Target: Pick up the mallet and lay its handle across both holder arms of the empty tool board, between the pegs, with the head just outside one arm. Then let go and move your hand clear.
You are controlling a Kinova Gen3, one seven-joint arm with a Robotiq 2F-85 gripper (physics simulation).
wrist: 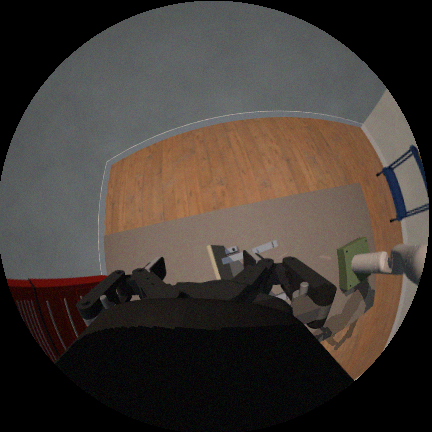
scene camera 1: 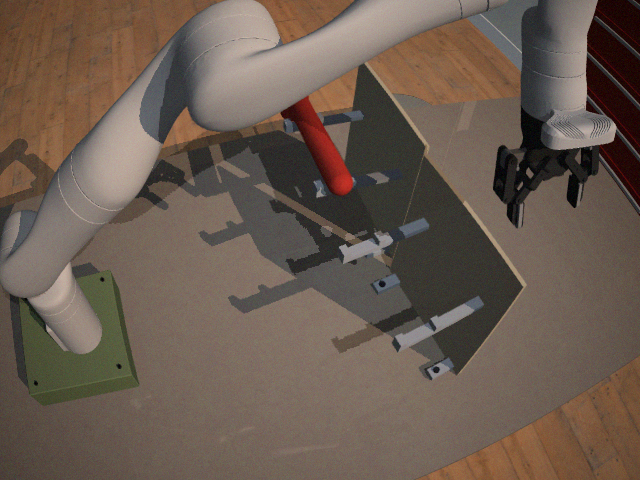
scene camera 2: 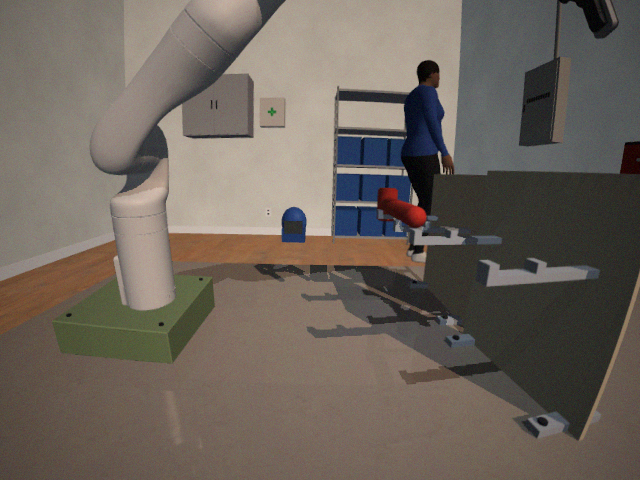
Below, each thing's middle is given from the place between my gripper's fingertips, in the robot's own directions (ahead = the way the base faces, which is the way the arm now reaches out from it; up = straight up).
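The red mallet [scene camera 1: 330, 164] is some way behind my hand, a good way below it, and well to the left of it.
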